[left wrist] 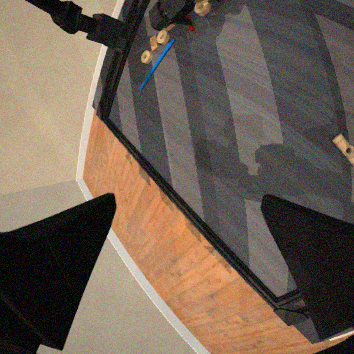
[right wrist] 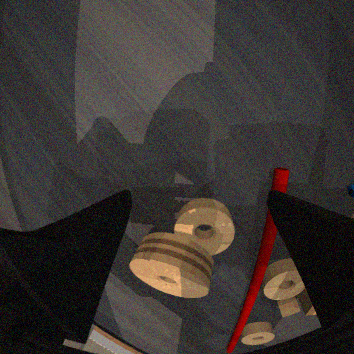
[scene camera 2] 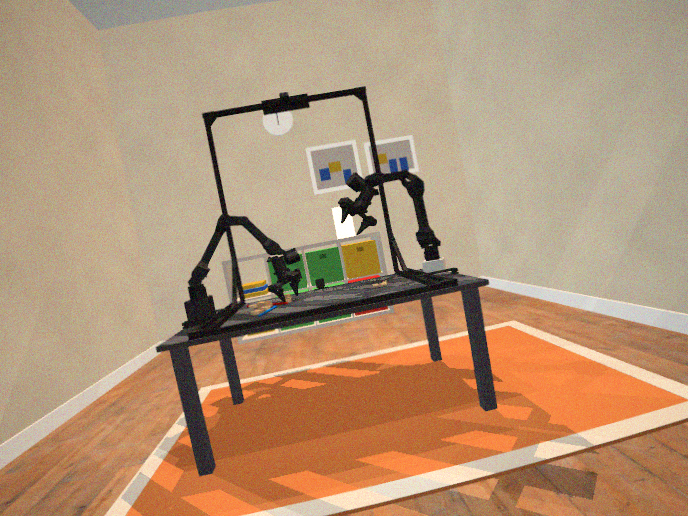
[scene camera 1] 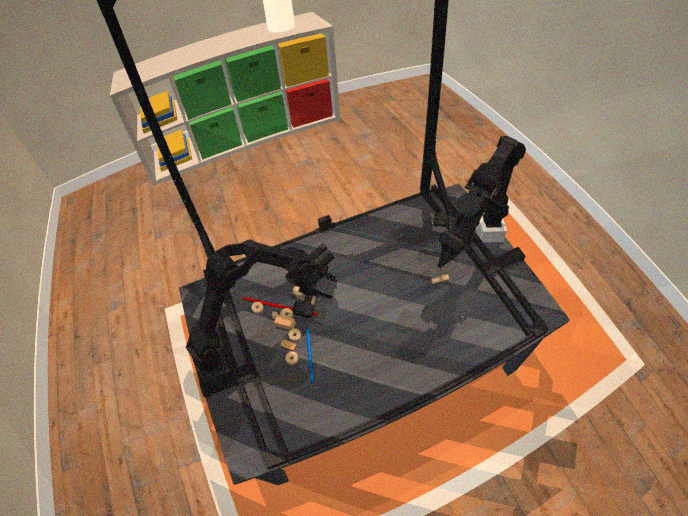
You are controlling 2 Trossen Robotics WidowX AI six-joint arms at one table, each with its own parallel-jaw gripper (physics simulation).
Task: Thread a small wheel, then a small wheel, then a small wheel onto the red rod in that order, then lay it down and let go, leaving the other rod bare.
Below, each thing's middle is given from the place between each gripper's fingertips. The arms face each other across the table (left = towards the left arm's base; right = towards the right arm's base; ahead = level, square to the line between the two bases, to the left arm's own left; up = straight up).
Right now my right hand is 5 cm past the red rod (right wrist: pixel 269 231), 12 cm to the left of it and 1 cm above it.
The red rod is 410 mm to the right of my left hand, 290 mm behind it and 280 mm below it.
